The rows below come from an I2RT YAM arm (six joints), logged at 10 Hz.
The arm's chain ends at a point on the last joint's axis. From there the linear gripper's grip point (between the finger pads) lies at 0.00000 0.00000 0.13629 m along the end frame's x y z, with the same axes.
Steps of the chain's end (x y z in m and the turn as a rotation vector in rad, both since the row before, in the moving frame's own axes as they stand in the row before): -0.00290 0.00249 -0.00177 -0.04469 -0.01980 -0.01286; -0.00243 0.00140 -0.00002 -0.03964 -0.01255 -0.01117; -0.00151 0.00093 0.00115 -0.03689 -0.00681 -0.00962; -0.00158 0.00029 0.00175 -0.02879 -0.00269 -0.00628; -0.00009 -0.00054 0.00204 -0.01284 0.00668 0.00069; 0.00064 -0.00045 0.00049 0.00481 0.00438 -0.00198; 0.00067 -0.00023 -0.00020 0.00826 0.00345 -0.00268; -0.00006 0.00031 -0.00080 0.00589 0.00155 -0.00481; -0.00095 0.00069 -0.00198 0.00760 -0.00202 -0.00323; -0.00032 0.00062 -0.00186 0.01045 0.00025 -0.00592
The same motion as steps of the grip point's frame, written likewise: -0.00556 0.00860 -0.00193 -0.04469 -0.01980 -0.01286; -0.00411 0.00681 -0.00014 -0.03964 -0.01255 -0.01117; -0.00241 0.00596 0.00105 -0.03689 -0.00681 -0.00962; -0.00193 0.00421 0.00169 -0.02879 -0.00269 -0.00628; 0.00082 0.00121 0.00203 -0.01284 0.00668 0.00069; 0.00124 -0.00111 0.00049 0.00481 0.00438 -0.00198; 0.00114 -0.00136 -0.00021 0.00826 0.00345 -0.00268; 0.00015 -0.00049 -0.00080 0.00589 0.00155 -0.00481; -0.00123 -0.00035 -0.00198 0.00760 -0.00202 -0.00323; -0.00029 -0.00080 -0.00187 0.01045 0.00025 -0.00592
